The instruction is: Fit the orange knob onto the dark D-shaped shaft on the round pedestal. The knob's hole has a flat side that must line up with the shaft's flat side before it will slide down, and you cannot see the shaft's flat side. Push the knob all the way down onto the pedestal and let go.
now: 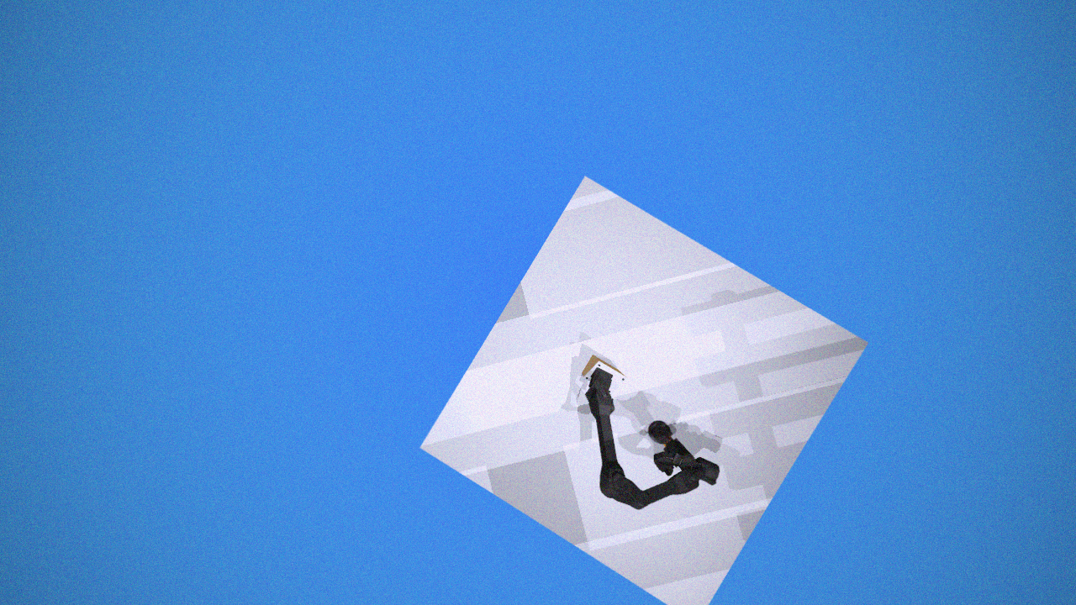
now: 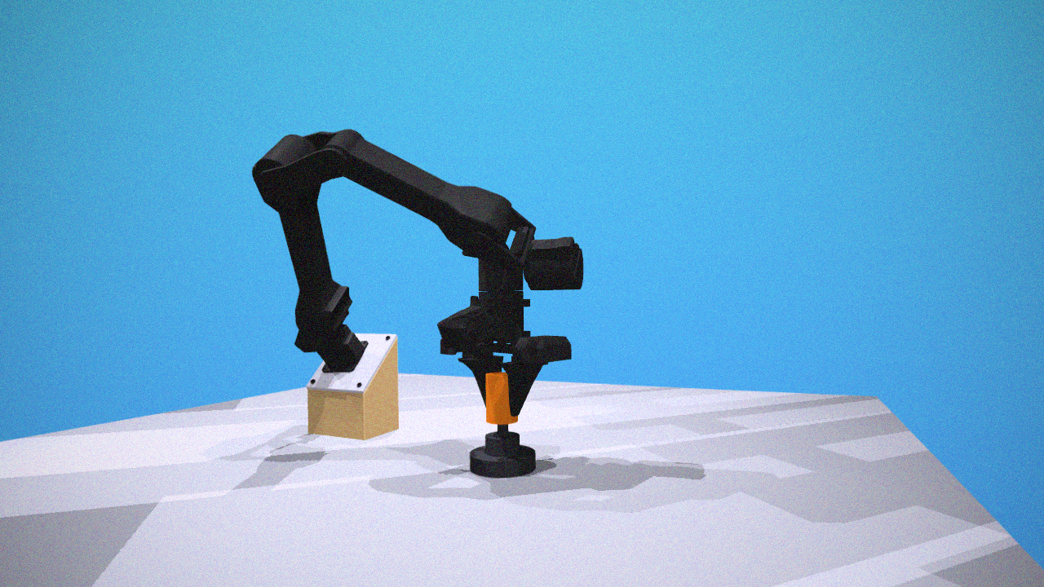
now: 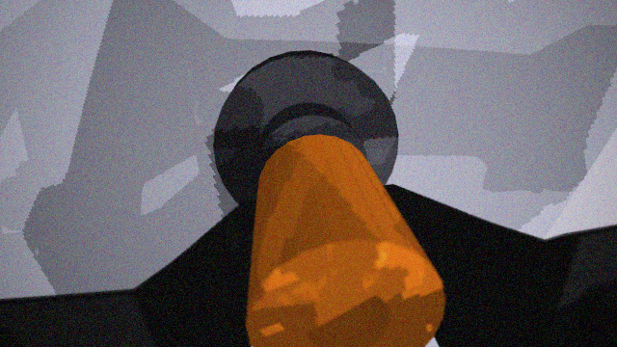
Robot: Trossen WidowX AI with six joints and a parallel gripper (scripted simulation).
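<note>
Right now my gripper tip is 2 cm below the orange knob. Also, from my gripper tip: pedestal: 4 cm below.
</note>
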